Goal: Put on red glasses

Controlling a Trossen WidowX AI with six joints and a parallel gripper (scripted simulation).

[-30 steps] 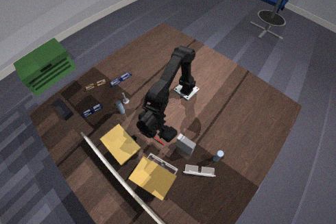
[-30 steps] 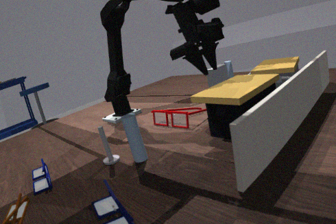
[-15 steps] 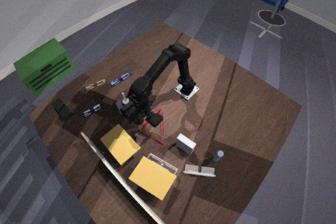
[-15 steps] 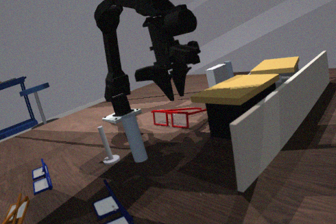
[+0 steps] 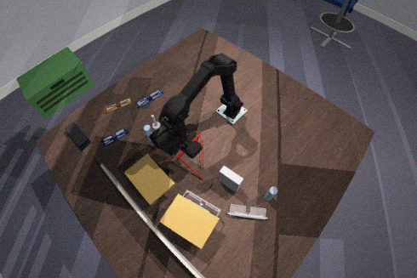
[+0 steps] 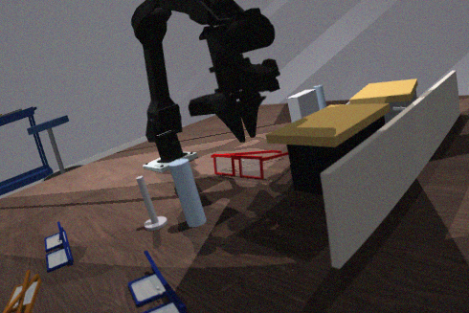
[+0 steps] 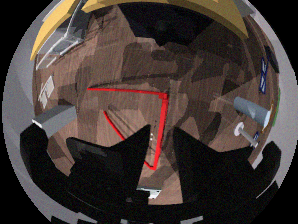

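The white post lies 5 cm behind my gripper tip, 21 cm to the right of it and 5 cm below it. Also, from my gripper tip: dark box: 24 cm ahead, 51 cm to the right, 6 cm below; white box: 1 cm behind, 24 cm to the left, 2 cm below; long white board: 31 cm ahead, 8 cm to the left, 2 cm below.
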